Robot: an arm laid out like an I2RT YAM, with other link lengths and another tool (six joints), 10 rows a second.
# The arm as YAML. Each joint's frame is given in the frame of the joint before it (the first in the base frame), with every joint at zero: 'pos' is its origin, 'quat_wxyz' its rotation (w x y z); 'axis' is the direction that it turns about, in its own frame. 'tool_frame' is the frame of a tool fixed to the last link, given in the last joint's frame.
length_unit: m
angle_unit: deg
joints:
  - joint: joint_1
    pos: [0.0, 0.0, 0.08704]
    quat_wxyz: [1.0, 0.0, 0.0, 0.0]
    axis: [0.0, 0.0, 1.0]
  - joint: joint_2
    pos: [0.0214, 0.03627, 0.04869]
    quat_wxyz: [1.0, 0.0, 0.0, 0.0]
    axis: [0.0, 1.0, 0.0]
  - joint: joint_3
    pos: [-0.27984, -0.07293, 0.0]
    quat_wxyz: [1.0, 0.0, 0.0, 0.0]
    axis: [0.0, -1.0, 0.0]
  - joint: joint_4
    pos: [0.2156, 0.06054, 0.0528]
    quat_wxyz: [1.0, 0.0, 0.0, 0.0]
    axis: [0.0, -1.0, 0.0]
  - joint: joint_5
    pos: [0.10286, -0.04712, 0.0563]
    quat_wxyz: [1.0, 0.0, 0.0, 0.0]
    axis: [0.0, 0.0, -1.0]
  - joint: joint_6
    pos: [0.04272, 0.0, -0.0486]
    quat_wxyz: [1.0, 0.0, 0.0, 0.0]
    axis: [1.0, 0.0, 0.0]
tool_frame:
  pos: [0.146, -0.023, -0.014]
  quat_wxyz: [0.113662, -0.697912, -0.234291, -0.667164]
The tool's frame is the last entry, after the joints.
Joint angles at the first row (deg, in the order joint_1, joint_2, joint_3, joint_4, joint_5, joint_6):
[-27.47 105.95 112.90 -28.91 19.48 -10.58]
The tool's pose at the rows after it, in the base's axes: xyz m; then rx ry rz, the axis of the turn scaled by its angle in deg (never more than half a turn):
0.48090 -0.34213 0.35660 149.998 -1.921 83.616
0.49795 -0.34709 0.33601 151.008 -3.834 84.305
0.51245 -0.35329 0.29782 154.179 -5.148 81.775
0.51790 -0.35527 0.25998 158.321 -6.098 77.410
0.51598 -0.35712 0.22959 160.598 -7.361 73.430
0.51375 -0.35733 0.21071 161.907 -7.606 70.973
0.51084 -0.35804 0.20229 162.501 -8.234 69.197
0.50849 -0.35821 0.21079 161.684 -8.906 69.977
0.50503 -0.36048 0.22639 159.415 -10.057 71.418
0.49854 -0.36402 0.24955 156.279 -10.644 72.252
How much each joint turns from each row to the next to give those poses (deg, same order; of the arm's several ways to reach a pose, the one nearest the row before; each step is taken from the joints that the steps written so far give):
[0.55 4.63 4.35 -1.92 -7.20 3.77]
[0.29 3.62 1.24 1.39 0.04 1.82]
[0.00 4.19 0.13 0.95 -0.25 0.63]
[0.00 3.21 -0.03 -0.95 -0.23 0.01]
[0.00 1.41 -2.57 1.02 0.79 -0.13]
[0.00 0.55 -2.38 1.26 0.36 -0.37]
[0.00 0.35 -0.61 -0.14 0.62 -0.08]
[-0.01 -0.78 0.25 -0.43 0.39 0.42]
[0.02 -1.24 0.16 0.20 1.24 0.53]
[-0.01 -1.73 0.54 -0.12 1.95 -0.32]

